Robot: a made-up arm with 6 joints.
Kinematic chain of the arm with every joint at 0, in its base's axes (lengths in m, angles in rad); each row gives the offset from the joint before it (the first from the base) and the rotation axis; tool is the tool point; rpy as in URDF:
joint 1: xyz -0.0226 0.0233 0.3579 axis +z
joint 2: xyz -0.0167 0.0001 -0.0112 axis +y
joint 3: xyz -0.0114 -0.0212 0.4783 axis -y
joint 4: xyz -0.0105 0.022 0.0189 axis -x
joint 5: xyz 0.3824 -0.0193 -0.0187 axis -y
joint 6: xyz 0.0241 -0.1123 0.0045 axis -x
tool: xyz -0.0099 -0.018 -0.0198 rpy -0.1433 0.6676 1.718
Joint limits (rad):
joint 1: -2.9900..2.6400
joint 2: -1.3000..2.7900
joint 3: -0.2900..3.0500
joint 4: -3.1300..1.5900
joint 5: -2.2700..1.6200
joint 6: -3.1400..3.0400
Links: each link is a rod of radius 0.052 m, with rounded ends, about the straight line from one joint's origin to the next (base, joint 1, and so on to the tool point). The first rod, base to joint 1, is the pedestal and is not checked.
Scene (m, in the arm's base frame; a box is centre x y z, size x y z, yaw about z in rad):
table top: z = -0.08
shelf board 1: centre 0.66 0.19 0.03 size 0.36 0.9 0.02 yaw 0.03
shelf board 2: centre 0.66 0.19 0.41 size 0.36 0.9 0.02 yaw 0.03
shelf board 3: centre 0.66 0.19 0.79 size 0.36 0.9 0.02 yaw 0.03
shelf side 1: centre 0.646 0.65 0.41 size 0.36 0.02 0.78 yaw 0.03
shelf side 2: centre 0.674 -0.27 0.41 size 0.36 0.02 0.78 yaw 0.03
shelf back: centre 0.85 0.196 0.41 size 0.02 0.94 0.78 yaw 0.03
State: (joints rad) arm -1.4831 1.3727 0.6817 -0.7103 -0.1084 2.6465
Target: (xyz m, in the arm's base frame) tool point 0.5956 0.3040 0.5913
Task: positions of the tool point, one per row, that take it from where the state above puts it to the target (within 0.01 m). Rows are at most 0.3 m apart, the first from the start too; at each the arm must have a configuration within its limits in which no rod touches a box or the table.
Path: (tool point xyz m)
1: 0.1065 -0.6894 0.3577
2: 0.2413 -0.5986 0.5428
3: 0.3122 -0.4526 0.7036
4: 0.3048 -0.2897 0.8296
5: 0.2244 -0.1489 0.9134
6: 0.3271 -0.0759 0.8413
7: 0.3885 0.0383 0.7614
8: 0.3955 0.1711 0.6770
9: 0.3462 0.2965 0.5913
10: 0.4315 0.3143 0.5981
11: 0.5157 0.3168 0.5980
12: 0.5956 0.3040 0.5913

